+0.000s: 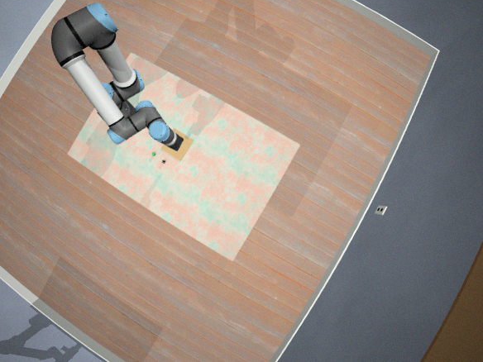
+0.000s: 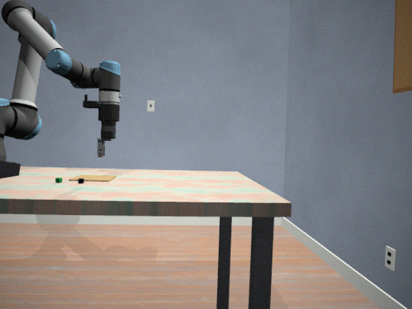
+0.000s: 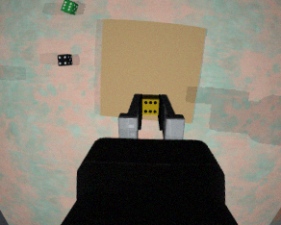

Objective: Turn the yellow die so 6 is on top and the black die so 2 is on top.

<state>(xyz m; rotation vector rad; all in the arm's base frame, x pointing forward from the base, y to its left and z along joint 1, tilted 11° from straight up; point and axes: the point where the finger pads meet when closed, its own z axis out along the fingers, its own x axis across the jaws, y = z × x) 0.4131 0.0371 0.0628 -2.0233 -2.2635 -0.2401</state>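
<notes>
Right now my hand is 100 mm above the tan mat and 20 mm past it. Also, from my hand: yellow die (10 mm below); then black die (130 mm to the right, 90 mm below, 30 mm behind); then green die (130 mm to the right, 100 mm behind, 90 mm below).
</notes>
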